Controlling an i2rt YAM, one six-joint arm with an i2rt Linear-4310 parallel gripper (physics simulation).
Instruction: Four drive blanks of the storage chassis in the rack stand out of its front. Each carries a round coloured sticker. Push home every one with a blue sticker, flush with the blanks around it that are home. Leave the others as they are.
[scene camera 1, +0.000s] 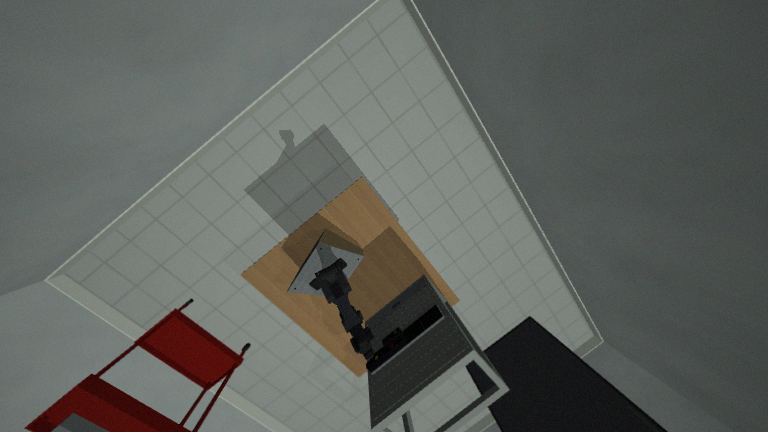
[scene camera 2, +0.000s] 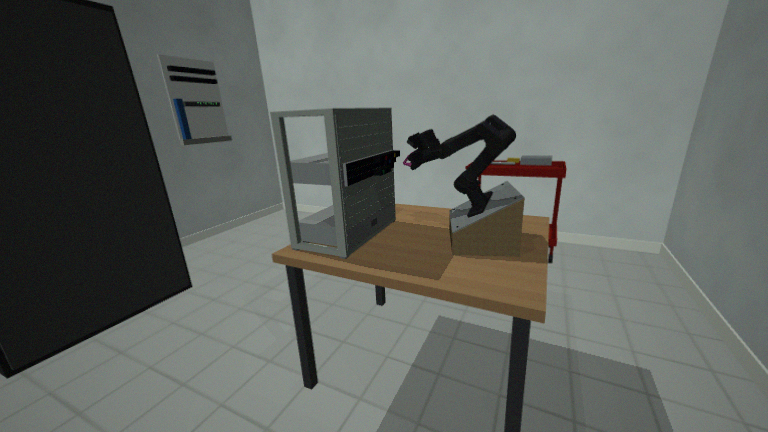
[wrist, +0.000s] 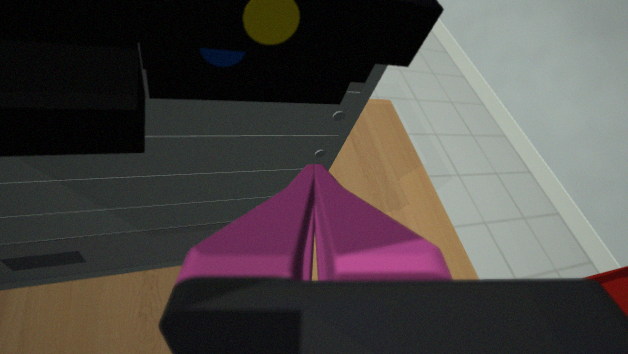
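Note:
The grey rack (scene camera 1: 424, 368) (scene camera 2: 367, 206) (wrist: 240, 119) holds the black storage chassis (scene camera 1: 429, 318) (scene camera 2: 358, 173). In the wrist view, a blank with a yellow sticker (wrist: 271, 19) stands out at the top. Below it, a blue sticker (wrist: 222, 58) shows in part, its upper part covered by the yellow-stickered blank; I cannot tell whether its blank is flush. Another dark blank (wrist: 75, 127) stands out at the left, its sticker not visible. Scene camera 1 also shows small red (scene camera 1: 391, 345) and green (scene camera 1: 395, 332) spots on the chassis. My gripper (scene camera 2: 405, 162) (wrist: 314, 177) is shut and empty, in front of and below the yellow-stickered blank, apart from it.
The rack stands on a wooden table (scene camera 1: 306, 308) (scene camera 2: 483, 292) (wrist: 95, 310). The arm's wedge-shaped base (scene camera 2: 486, 233) stands opposite the rack. A red trolley (scene camera 1: 187, 349) (scene camera 2: 515, 169) is beyond the table. A large black cabinet (scene camera 1: 558, 381) (scene camera 2: 80, 188) stands behind the rack.

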